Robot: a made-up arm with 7 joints.
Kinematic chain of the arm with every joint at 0, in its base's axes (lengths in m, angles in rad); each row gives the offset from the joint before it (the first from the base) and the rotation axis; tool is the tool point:
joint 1: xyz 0 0 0.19 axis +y
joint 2: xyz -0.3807 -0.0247 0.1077 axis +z
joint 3: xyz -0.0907 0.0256 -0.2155 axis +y
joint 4: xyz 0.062 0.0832 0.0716 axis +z
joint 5: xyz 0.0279 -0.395 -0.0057 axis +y
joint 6: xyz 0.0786 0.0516 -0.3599 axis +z
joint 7: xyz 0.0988 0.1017 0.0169 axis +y
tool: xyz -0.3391 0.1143 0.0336
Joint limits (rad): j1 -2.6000..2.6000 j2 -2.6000..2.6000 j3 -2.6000..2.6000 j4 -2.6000..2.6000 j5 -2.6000..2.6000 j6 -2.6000..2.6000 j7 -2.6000..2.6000
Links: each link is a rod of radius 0.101 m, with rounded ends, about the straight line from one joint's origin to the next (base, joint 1, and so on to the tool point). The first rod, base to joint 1, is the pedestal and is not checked.
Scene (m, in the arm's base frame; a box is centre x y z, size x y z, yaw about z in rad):
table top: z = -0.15
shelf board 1: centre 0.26 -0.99 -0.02 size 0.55 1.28 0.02 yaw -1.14
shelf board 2: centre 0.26 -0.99 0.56 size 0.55 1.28 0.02 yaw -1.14
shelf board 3: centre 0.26 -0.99 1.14 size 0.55 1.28 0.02 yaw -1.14
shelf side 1: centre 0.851 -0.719 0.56 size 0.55 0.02 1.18 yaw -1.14
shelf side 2: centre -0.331 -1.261 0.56 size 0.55 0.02 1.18 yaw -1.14
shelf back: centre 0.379 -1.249 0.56 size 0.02 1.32 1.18 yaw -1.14
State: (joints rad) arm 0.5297 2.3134 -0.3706 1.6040 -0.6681 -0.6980 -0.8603
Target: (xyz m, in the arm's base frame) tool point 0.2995 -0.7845 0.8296
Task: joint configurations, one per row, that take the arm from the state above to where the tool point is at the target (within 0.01 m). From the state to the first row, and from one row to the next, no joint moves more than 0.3 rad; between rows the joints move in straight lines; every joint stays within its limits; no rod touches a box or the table.
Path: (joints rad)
1: 0.7957 2.3850 -0.4544 1.6159 -0.9110 -0.7655 -0.9607
2: 1.0618 2.4567 -0.5381 1.6278 -1.1538 -0.8330 -1.0610
3: 1.3278 2.5284 -0.6219 1.6396 -1.3967 -0.9005 -1.1614
4: 1.5939 2.6000 -0.7057 1.6515 -1.6395 -0.9679 -1.2618

